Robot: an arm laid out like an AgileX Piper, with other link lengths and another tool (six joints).
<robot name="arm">
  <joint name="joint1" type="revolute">
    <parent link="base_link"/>
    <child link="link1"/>
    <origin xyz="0 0 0.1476" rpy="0 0 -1.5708"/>
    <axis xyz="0 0 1"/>
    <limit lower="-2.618" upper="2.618"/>
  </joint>
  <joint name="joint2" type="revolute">
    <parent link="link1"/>
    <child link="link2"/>
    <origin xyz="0 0 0" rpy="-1.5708 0 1.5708"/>
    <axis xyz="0 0 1"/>
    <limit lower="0" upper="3.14"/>
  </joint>
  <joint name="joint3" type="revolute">
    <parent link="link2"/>
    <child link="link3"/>
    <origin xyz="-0.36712 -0.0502 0" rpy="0 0 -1.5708"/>
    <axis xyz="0 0 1"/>
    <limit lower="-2.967" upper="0"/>
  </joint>
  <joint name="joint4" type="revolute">
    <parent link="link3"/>
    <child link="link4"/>
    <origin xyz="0.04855 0.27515 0" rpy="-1.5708 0 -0.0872"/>
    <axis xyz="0 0 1"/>
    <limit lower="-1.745" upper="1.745"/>
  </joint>
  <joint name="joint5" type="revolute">
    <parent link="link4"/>
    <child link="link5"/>
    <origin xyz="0 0 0" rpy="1.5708 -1.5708 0"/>
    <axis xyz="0 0 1"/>
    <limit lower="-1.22" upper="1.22"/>
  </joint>
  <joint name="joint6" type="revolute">
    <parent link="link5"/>
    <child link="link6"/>
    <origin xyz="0.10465 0 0" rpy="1.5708 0 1.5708"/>
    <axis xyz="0 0 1"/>
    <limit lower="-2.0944" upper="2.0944"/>
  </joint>
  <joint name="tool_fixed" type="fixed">
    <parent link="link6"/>
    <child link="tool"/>
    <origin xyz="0.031 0.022 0.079" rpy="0 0.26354 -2.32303"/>
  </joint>
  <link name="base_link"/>
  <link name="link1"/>
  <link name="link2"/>
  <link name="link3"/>
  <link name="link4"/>
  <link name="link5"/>
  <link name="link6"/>
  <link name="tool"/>
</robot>
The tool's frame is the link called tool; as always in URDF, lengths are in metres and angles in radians.
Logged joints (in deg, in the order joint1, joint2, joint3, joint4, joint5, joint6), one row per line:
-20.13, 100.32, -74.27, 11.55, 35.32, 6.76
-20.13, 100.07, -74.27, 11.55, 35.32, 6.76
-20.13, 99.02, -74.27, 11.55, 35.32, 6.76
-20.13, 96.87, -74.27, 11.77, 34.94, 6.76
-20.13, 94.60, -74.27, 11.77, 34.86, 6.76
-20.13, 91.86, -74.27, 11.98, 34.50, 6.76
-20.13, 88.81, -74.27, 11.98, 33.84, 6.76
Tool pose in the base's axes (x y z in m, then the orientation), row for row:
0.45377, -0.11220, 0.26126, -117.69, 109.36, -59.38
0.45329, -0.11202, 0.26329, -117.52, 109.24, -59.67
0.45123, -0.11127, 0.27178, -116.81, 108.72, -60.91
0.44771, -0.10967, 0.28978, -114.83, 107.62, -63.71
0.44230, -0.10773, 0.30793, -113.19, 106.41, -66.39
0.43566, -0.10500, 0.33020, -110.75, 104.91, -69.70
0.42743, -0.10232, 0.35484, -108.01, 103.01, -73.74
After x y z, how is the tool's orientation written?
As a rotation vector, in degrees.
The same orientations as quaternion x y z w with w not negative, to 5 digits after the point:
-0.68514, 0.63664, -0.34568, 0.07603
-0.68447, 0.63625, -0.34754, 0.07684
-0.68168, 0.63446, -0.35546, 0.08015
-0.67364, 0.63134, -0.37375, 0.08902
-0.66686, 0.62692, -0.39114, 0.09632
-0.65654, 0.62192, -0.41319, 0.10696
-0.64428, 0.61446, -0.43986, 0.11773

